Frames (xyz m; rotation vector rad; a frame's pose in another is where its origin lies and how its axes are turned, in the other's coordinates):
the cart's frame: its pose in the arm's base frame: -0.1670 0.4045 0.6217 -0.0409 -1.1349 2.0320
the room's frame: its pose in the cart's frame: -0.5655 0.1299 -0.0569 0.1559 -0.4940 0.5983
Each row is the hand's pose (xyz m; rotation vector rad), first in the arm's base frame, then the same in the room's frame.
Working: the arm's base frame: its pose in the room's frame: 0.1116 0.2845 -0.1696 -0.2399 1.3693 -2.7613

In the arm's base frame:
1: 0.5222 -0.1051 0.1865 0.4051 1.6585 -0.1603
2: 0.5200 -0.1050 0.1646 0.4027 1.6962 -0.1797
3: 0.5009 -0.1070 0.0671 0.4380 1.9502 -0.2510
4: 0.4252 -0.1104 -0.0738 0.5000 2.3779 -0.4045
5: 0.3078 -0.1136 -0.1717 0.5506 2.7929 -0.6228
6: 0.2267 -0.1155 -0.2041 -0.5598 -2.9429 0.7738
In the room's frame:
1: -0.3711 0.1423 0.0858 -1.4857 -0.3695 1.8640
2: -0.3725 0.1597 0.0724 -1.4982 -0.3548 1.8199
3: -0.3693 0.2398 0.0137 -1.6159 -0.2116 1.5590
4: -0.3171 0.3613 -0.0764 -1.7355 0.0307 1.0948
5: -0.2170 0.4536 -0.1458 -1.7481 0.2555 0.6129
6: -0.1421 0.4894 -0.1730 -1.7049 0.3837 0.3179

